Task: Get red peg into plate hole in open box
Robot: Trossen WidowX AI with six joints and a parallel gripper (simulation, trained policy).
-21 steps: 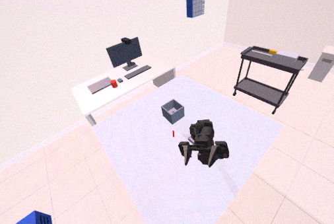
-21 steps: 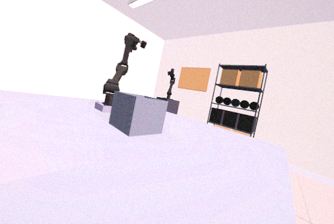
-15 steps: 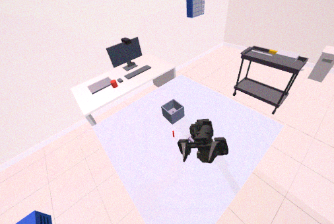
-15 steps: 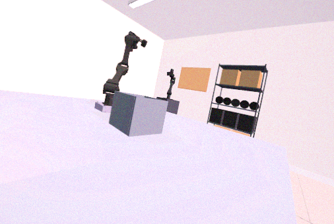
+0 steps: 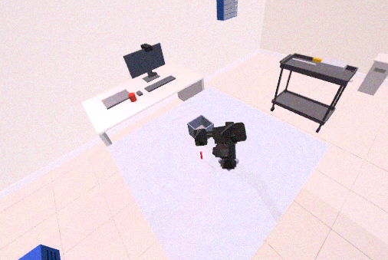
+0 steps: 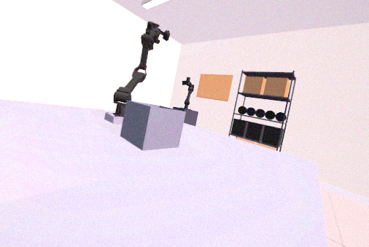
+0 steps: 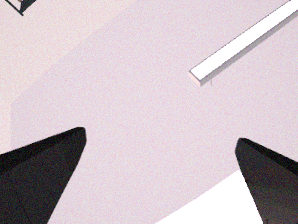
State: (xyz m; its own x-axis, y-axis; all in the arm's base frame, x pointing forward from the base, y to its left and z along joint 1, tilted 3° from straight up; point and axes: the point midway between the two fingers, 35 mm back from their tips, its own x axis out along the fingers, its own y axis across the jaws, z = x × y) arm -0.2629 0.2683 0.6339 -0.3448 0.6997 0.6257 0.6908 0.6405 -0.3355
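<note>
The red peg is 67 cm below my gripper tip, 38 cm ahead of it and 15 cm to the right of it. Also, from my gripper tip: pale plate: 66 cm below, 58 cm ahead, 28 cm to the right.
</note>
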